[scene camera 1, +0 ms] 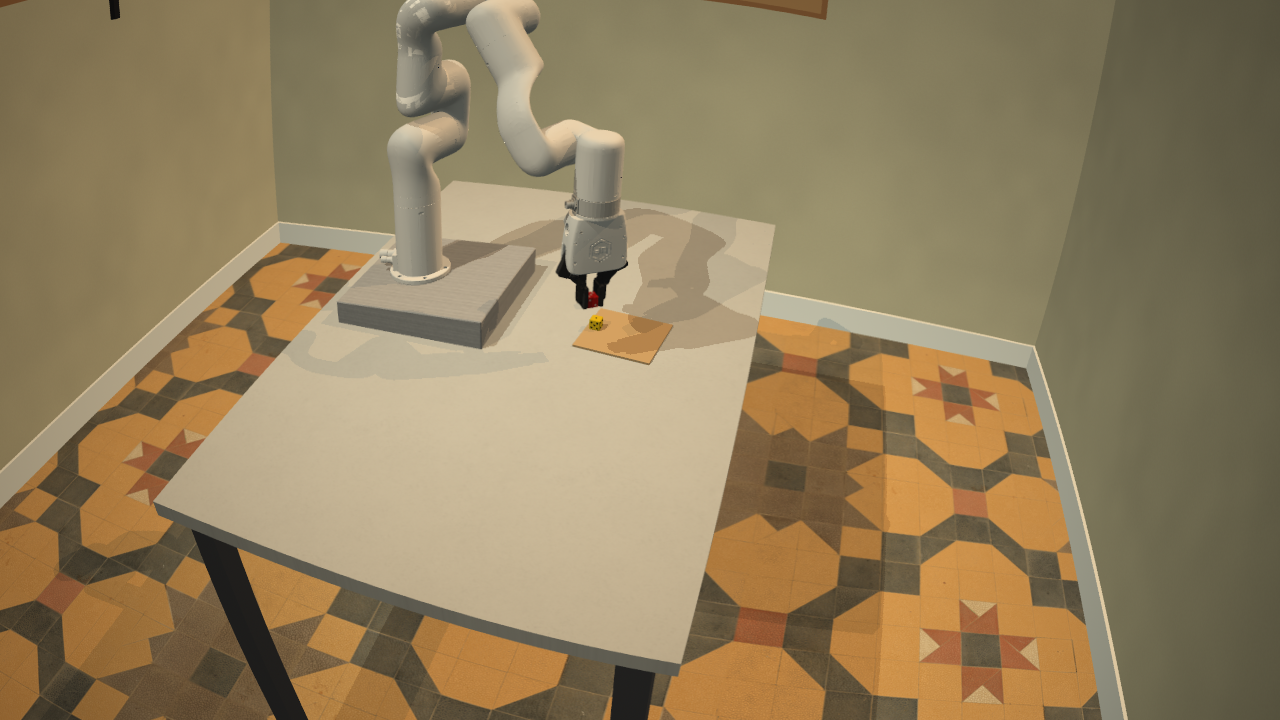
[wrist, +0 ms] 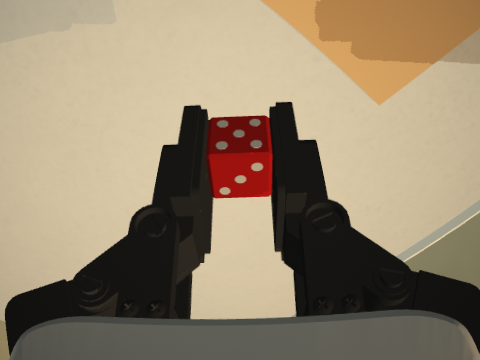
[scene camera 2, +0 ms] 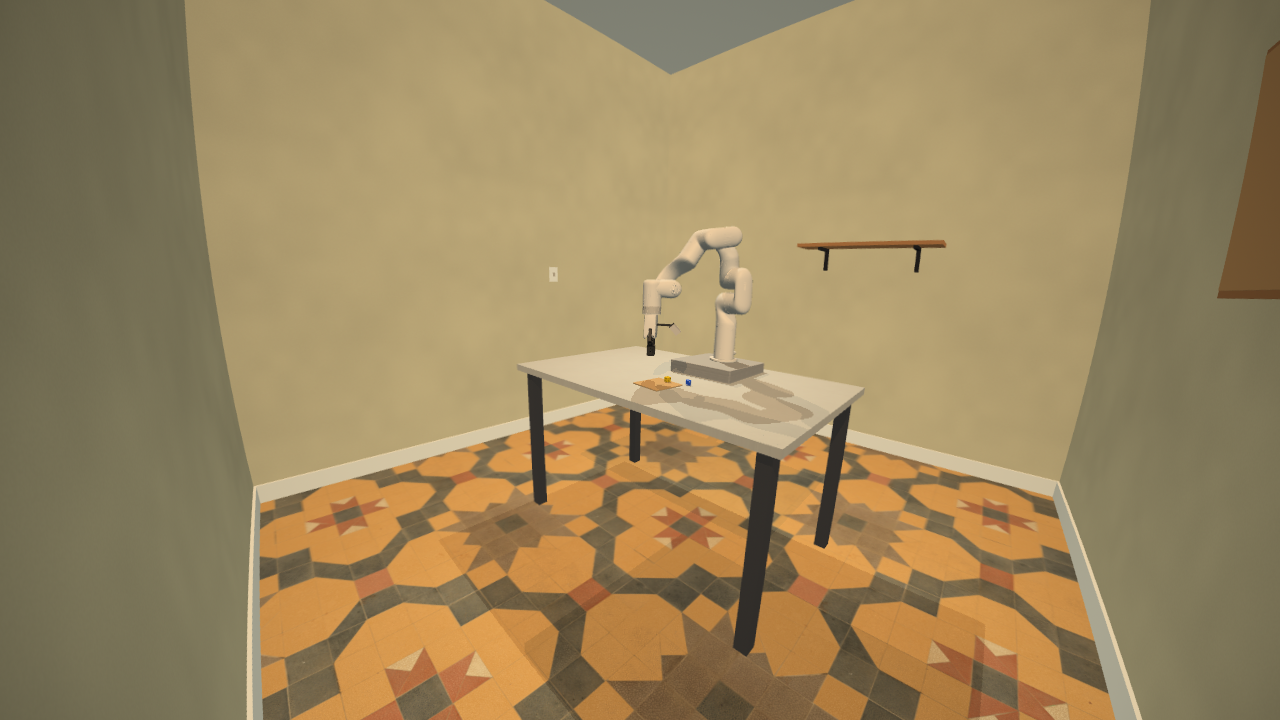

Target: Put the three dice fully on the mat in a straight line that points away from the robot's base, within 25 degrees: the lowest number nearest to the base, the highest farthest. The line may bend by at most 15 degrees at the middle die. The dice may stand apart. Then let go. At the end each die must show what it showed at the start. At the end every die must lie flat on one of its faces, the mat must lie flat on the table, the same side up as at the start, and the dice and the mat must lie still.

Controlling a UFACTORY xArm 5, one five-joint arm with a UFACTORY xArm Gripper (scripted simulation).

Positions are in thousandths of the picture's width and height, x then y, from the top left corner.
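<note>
You've got the gripper (scene camera 1: 461, 423) there, and that's the gripper (wrist: 499, 379) again in the wrist view. As for the things, there's a mat (scene camera 1: 488, 467), and the wrist view has the mat (wrist: 795, 149) too, along with a red die (wrist: 499, 432).
</note>
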